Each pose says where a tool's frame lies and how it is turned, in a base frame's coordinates. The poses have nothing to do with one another.
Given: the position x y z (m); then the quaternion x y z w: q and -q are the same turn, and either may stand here.
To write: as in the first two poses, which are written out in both.
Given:
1: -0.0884 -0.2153 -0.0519 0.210 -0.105 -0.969 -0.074
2: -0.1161 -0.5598 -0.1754 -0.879 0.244 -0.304 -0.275
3: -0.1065 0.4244 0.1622 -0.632 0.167 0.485 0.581
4: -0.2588 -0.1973 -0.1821 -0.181 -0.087 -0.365 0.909
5: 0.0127 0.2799 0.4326 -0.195 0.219 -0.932 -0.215
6: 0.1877 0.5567 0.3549 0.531 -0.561 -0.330 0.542
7: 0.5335 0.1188 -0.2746 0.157 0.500 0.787 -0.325
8: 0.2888 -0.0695 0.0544 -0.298 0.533 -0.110 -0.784
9: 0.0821 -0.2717 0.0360 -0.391 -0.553 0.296 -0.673
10: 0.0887 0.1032 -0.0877 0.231 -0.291 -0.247 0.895
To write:
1: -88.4 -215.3 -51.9 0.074 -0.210 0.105 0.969
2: -116.1 -559.8 -175.4 0.275 0.879 -0.244 0.304
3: -106.5 424.4 162.2 0.581 -0.632 0.167 0.485
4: -258.8 -197.3 -182.1 0.909 -0.181 -0.087 -0.365
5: 12.7 279.9 432.6 0.215 0.195 -0.219 0.932
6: 187.7 556.7 354.9 0.542 0.531 -0.561 -0.330
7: 533.5 118.8 -274.6 0.325 -0.157 -0.500 -0.787
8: 288.8 -69.5 54.4 0.784 0.298 -0.533 0.110
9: 82.1 -271.7 36.0 0.673 0.391 0.553 -0.296
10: 88.7 103.2 -87.7 0.895 0.231 -0.291 -0.247
